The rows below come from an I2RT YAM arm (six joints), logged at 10 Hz.
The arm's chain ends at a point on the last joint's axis. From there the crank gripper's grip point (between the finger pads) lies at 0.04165 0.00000 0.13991 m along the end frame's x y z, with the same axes.
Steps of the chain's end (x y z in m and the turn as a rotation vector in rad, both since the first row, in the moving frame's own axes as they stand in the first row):
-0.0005, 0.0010, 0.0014, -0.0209, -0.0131, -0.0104
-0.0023, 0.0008, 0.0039, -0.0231, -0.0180, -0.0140
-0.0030, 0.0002, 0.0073, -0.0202, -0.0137, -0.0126
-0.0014, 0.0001, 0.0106, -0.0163, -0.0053, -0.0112
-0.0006, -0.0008, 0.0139, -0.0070, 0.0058, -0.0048
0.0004, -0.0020, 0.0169, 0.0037, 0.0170, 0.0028
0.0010, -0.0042, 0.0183, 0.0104, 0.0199, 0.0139
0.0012, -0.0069, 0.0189, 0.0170, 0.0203, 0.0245
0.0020, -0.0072, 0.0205, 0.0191, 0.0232, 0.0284
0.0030, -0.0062, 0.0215, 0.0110, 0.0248, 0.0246
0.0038, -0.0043, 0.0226, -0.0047, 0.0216, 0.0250
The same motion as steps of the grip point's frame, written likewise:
-0.0023, 0.0035, 0.0019, -0.0209, -0.0131, -0.0104
-0.0048, 0.0035, 0.0046, -0.0231, -0.0180, -0.0140
-0.0049, 0.0025, 0.0078, -0.0202, -0.0137, -0.0126
-0.0021, 0.0019, 0.0108, -0.0163, -0.0053, -0.0112
0.0002, 0.0000, 0.0137, -0.0070, 0.0058, -0.0048
0.0028, -0.0024, 0.0162, 0.0037, 0.0170, 0.0028
0.0038, -0.0051, 0.0174, 0.0104, 0.0199, 0.0139
0.0040, -0.0082, 0.0180, 0.0170, 0.0203, 0.0245
0.0053, -0.0086, 0.0195, 0.0191, 0.0232, 0.0284
0.0065, -0.0067, 0.0204, 0.0110, 0.0248, 0.0246
0.0068, -0.0026, 0.0217, -0.0047, 0.0216, 0.0250

